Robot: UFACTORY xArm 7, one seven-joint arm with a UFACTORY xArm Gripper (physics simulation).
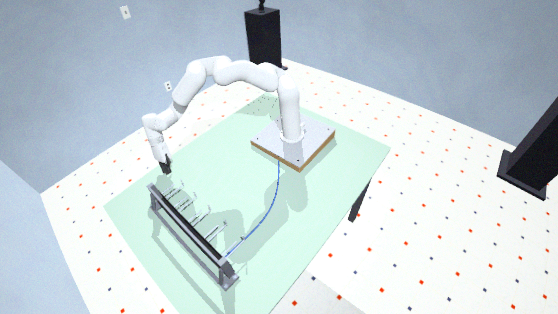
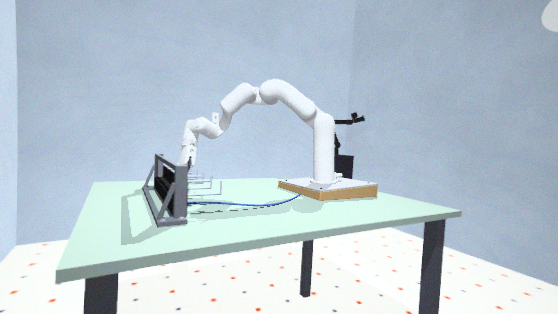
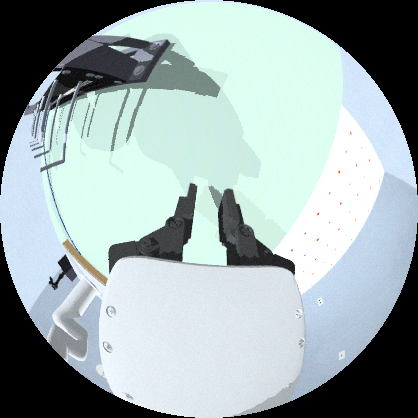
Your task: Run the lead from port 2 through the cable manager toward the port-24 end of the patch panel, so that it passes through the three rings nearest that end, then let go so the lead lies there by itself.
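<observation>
The blue lead [image 1: 273,201] [image 2: 240,204] [image 3: 60,222] runs from the patch panel's [image 1: 189,223] [image 2: 180,195] [image 3: 107,62] near end, the low-numbered one, in a curve across the table to the robot's base. It lies away from the cable manager rings [image 1: 217,230] [image 2: 221,188] [image 3: 52,166] toward the far, port-24 end. Whether it passes through the ring nearest port 2 is unclear. My gripper [image 1: 166,172] [image 3: 208,198] is above the table just beyond the port-24 end; its fingers stand partly apart with nothing between them. Port numbers are not readable.
The robot's base board [image 1: 270,140] [image 2: 345,191] [image 3: 85,262] stands on the green table [image 1: 330,200] [image 2: 250,235], and the lead's far end reaches its edge. The rings stick out from the panel toward the base. Black pedestals [image 1: 263,37] [image 1: 535,155] stand on the floor beyond the table.
</observation>
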